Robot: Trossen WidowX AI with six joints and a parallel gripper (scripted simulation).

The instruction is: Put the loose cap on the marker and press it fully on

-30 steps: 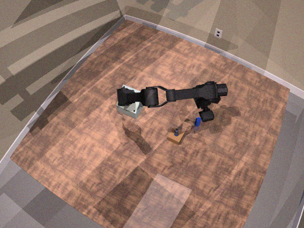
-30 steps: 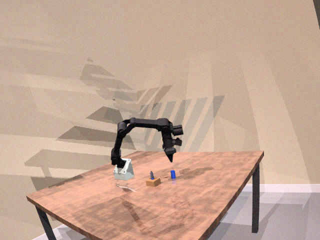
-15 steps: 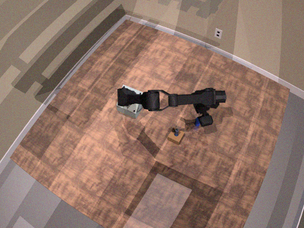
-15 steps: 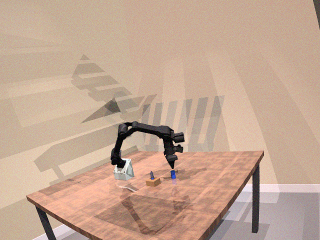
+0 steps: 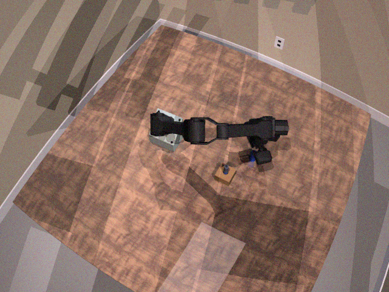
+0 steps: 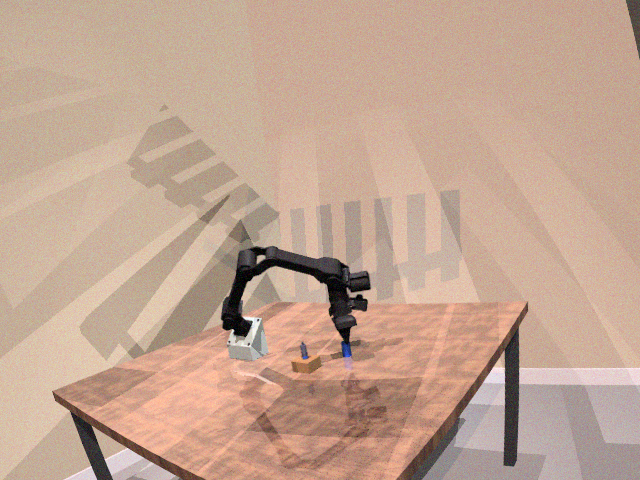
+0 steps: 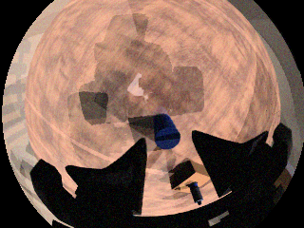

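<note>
My gripper tip is 3 cm above the blue cap. Also, from my gripper tip: holder block (13 cm to the right, 7 cm behind, 3 cm below).
</note>
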